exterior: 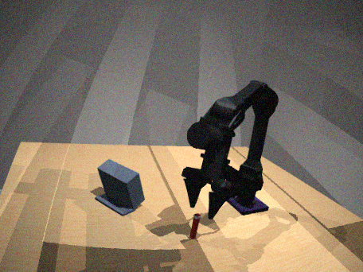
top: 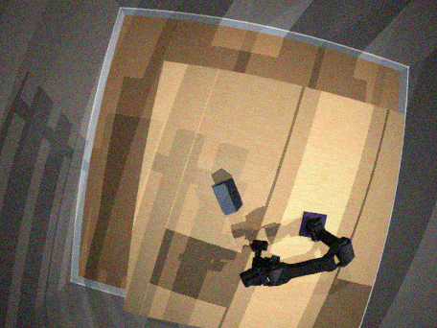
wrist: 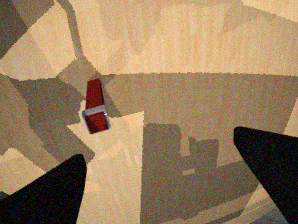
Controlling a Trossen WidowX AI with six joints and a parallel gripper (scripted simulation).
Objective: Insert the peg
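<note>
The red peg lies 50 mm below my gripper tip, 30 mm to the right of it and 20 mm behind it. From my gripper tip the other things lie so: panel 280 mm to the right, 100 mm ahead, 40 mm below.
</note>
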